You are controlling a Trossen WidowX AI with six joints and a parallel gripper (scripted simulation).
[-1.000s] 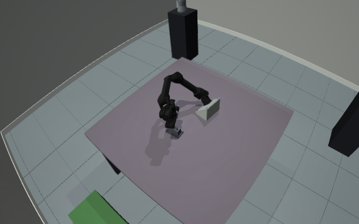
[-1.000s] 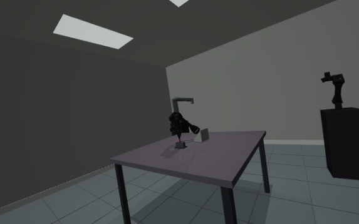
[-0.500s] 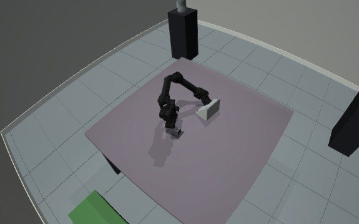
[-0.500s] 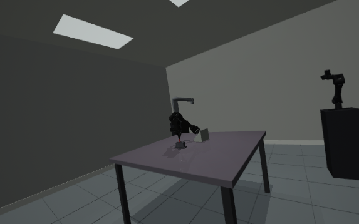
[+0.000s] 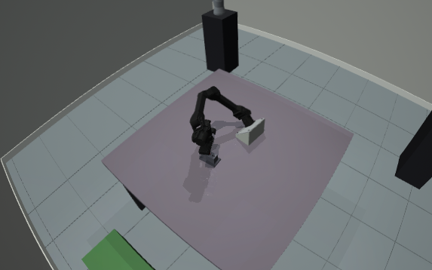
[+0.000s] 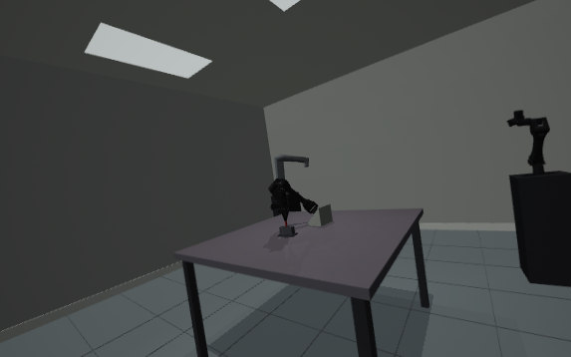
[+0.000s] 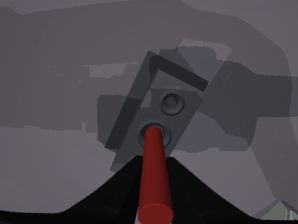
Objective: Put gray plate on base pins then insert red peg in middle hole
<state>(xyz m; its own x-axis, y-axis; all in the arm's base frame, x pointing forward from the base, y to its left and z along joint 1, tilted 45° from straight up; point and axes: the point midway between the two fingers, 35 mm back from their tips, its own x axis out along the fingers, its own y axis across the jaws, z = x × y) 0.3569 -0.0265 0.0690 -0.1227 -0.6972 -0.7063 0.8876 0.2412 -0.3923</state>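
The red peg lies 10 mm below my gripper tip. Also, from my gripper tip: gray plate (50 mm below); gray base block (90 mm below).
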